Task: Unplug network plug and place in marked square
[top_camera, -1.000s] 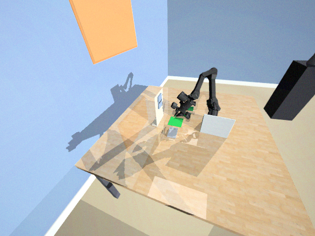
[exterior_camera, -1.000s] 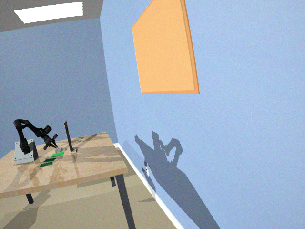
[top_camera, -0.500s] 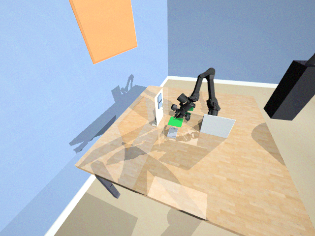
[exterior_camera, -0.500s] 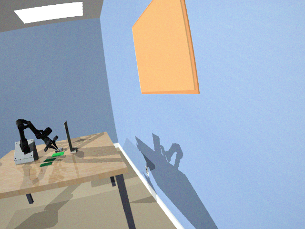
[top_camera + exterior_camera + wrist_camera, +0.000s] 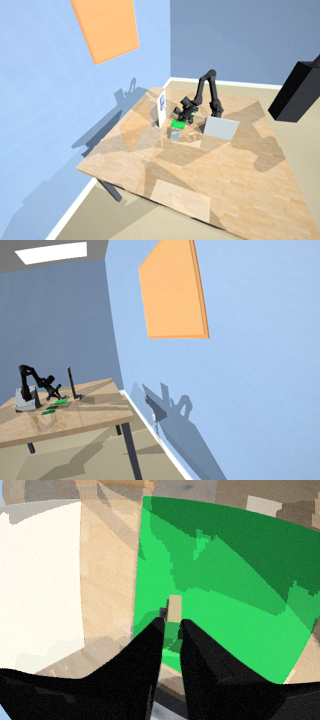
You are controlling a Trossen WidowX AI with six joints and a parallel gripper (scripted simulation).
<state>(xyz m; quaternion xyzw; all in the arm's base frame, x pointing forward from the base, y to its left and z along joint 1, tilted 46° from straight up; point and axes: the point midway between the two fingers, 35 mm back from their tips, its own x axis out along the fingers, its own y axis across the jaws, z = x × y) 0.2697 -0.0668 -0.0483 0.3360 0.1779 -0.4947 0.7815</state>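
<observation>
The grey block is 150 mm to the left of my gripper tip and 20 mm below it. Also, from my gripper tip: green network plug right at my gripper tip; then cream panel 140 mm ahead, 10 mm to the left, 100 mm above.
</observation>
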